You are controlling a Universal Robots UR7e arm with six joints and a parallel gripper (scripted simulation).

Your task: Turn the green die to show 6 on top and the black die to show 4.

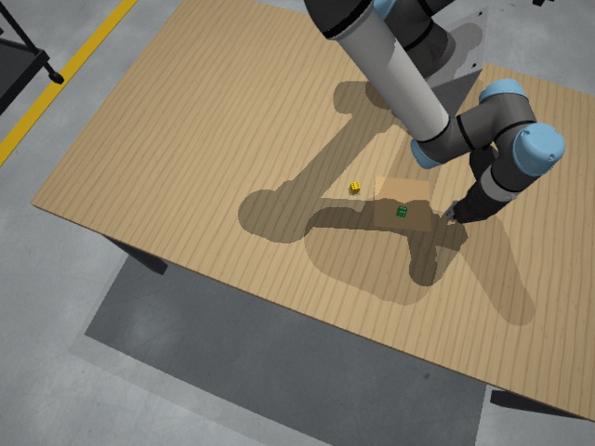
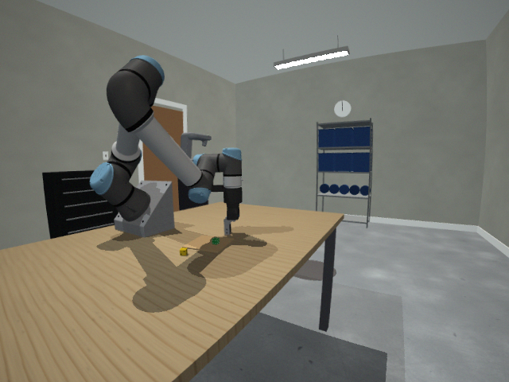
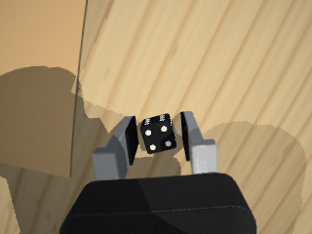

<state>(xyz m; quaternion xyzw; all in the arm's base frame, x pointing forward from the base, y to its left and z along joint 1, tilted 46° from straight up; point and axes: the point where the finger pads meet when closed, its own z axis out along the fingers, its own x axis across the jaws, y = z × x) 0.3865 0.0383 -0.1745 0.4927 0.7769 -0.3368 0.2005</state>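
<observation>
The black die lies 10 mm below my hand. From my hand the other things lie so: green die (130 mm to the right, 40 mm ahead, 10 mm below); yellow die (260 mm to the right, 10 mm below); tan mat (130 mm to the right, 20 mm below, 10 mm ahead).
</observation>
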